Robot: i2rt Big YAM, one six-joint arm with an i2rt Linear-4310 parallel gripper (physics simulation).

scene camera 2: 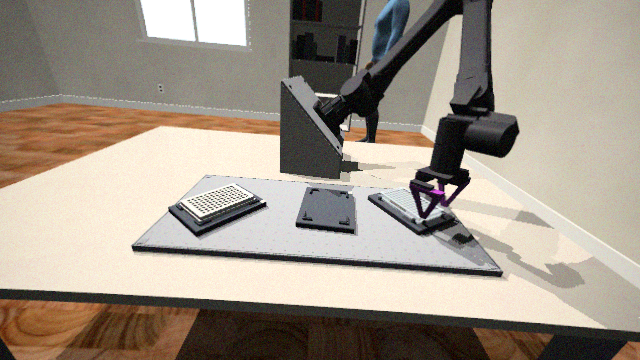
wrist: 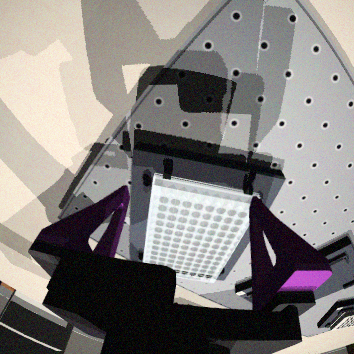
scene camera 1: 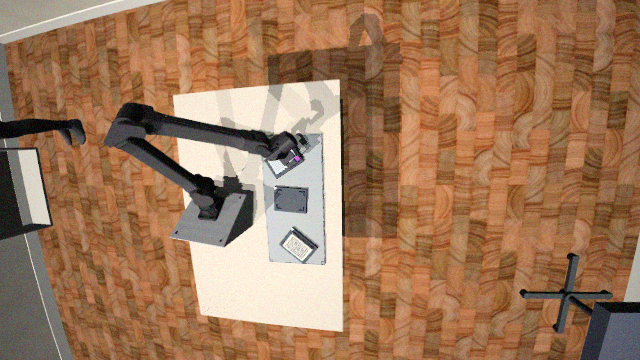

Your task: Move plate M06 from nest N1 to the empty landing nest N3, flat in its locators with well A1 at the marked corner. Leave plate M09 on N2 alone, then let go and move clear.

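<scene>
A clear plate (scene camera 1: 278, 166) (scene camera 2: 397, 199) (wrist: 192, 230) sits in a dark nest (scene camera 2: 391, 212) (wrist: 140, 210). My gripper (scene camera 2: 434, 210) (wrist: 188, 196) is open over it, with one purple finger toward each long side in the wrist view. The right finger overlaps the plate's edge there; exact fingertip height is unclear. The empty dark nest (scene camera 1: 291, 199) (scene camera 2: 327, 207) with corner locators is in the middle. A cream plate (scene camera 1: 298, 245) (scene camera 2: 218, 201) sits on the third nest (scene camera 2: 197, 228), away from my gripper. No plate name, nest name or A1 mark is readable.
All three nests stand on a grey perforated board (scene camera 1: 316, 200) (scene camera 2: 270, 245) (wrist: 310, 125) on a pale table (scene camera 1: 265, 295) (scene camera 2: 100, 270). The arm's wedge base (scene camera 1: 210, 225) (scene camera 2: 307, 145) stands behind the board. A person (scene camera 2: 391, 27) is in the background.
</scene>
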